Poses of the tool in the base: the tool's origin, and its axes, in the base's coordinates. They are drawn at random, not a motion.
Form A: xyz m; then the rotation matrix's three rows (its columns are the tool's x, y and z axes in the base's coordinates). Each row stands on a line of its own.
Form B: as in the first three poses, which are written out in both.
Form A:
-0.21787 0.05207 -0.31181
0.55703 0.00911 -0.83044
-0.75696 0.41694 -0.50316
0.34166 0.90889 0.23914
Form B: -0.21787 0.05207 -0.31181 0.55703 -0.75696 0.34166 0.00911 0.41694 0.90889
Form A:
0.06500 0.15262 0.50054
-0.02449 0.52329 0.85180
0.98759 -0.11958 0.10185
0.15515 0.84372 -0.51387
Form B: 0.06500 0.15262 0.50054 -0.02449 0.98759 0.15515 0.52329 -0.11958 0.84372
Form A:
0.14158 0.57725 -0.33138
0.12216 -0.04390 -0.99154
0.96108 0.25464 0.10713
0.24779 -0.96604 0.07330
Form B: 0.14158 0.57725 -0.33138 0.12216 0.96108 0.24779 -0.04390 0.25464 -0.96604
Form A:
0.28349 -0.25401 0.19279
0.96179 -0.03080 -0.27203
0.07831 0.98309 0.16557
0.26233 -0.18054 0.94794
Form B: 0.28349 -0.25401 0.19279 0.96179 0.07831 0.26233 -0.03080 0.98309 -0.18054
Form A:
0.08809 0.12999 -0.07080
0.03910 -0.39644 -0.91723
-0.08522 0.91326 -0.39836
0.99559 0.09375 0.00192
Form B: 0.08809 0.12999 -0.07080 0.03910 -0.08522 0.99559 -0.39644 0.91326 0.09375
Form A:
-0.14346 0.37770 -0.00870
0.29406 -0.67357 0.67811
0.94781 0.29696 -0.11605
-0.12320 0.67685 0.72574
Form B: -0.14346 0.37770 -0.00870 0.29406 0.94781 -0.12320 -0.67357 0.29696 0.67685
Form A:
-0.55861 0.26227 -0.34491
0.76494 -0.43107 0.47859
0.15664 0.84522 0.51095
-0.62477 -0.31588 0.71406
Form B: -0.55861 0.26227 -0.34491 0.76494 0.15664 -0.62477 -0.43107 0.84522 -0.31588
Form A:
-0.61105 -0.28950 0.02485
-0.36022 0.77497 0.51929
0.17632 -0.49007 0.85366
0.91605 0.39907 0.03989
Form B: -0.61105 -0.28950 0.02485 -0.36022 0.17632 0.91605 0.77497 -0.49007 0.39907
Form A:
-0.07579 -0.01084 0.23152
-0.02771 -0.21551 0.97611
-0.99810 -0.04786 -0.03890
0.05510 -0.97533 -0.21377
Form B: -0.07579 -0.01084 0.23152 -0.02771 -0.99810 0.05510 -0.21551 -0.04786 -0.97533
